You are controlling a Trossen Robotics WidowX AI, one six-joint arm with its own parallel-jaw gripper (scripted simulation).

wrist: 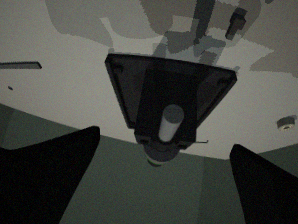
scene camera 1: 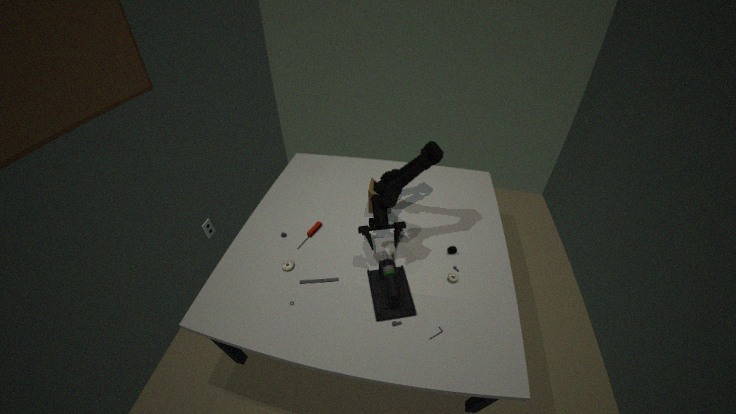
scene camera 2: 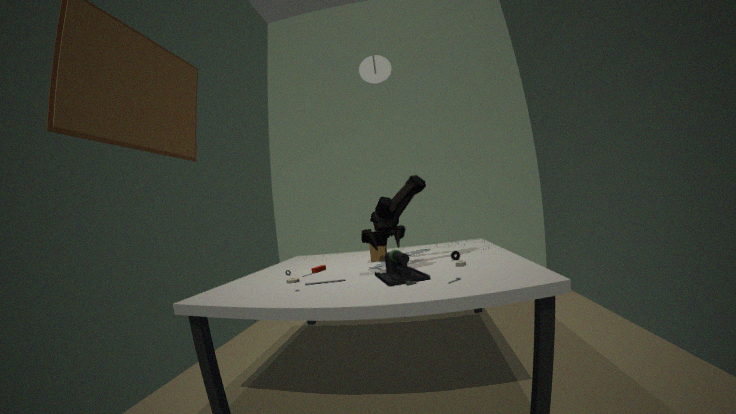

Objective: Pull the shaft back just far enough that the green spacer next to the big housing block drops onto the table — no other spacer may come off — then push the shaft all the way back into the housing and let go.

Labels:
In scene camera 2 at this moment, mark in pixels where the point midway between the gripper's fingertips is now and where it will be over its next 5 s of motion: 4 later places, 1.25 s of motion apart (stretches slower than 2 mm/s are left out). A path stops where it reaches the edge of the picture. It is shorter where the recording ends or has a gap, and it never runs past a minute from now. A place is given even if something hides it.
My gripper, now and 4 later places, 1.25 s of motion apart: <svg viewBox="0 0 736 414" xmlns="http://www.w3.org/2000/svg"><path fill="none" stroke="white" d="M388 248L390 254L392 258L391 259L390 259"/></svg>

